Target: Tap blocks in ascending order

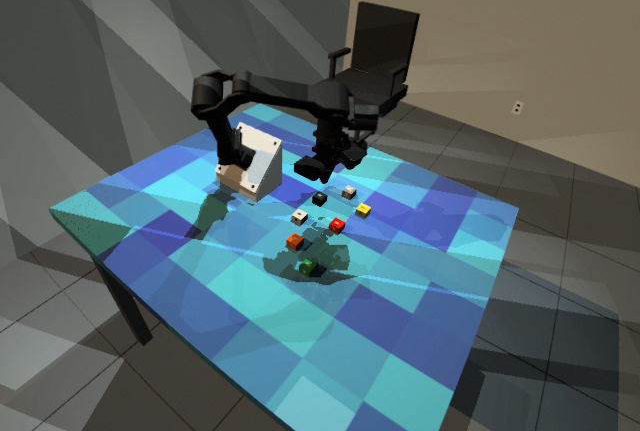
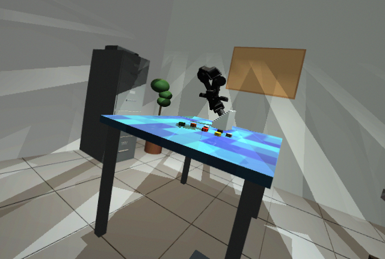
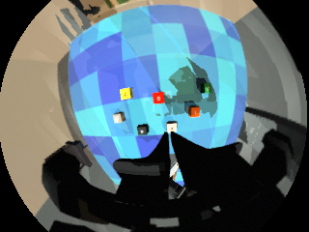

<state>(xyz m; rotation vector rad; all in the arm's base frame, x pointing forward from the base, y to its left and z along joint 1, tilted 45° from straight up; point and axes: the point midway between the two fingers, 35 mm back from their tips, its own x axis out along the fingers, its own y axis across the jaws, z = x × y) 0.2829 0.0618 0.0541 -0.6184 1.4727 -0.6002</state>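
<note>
My gripper tip is 130 mm above the white block, 50 mm past it and 30 mm to the left of it. Round my gripper tip: black block: 130 mm below, 70 mm to the left, 60 mm behind; red block: 130 mm below, 50 mm ahead, 10 mm to the left; orange block: 130 mm below, 110 mm to the right.
</note>
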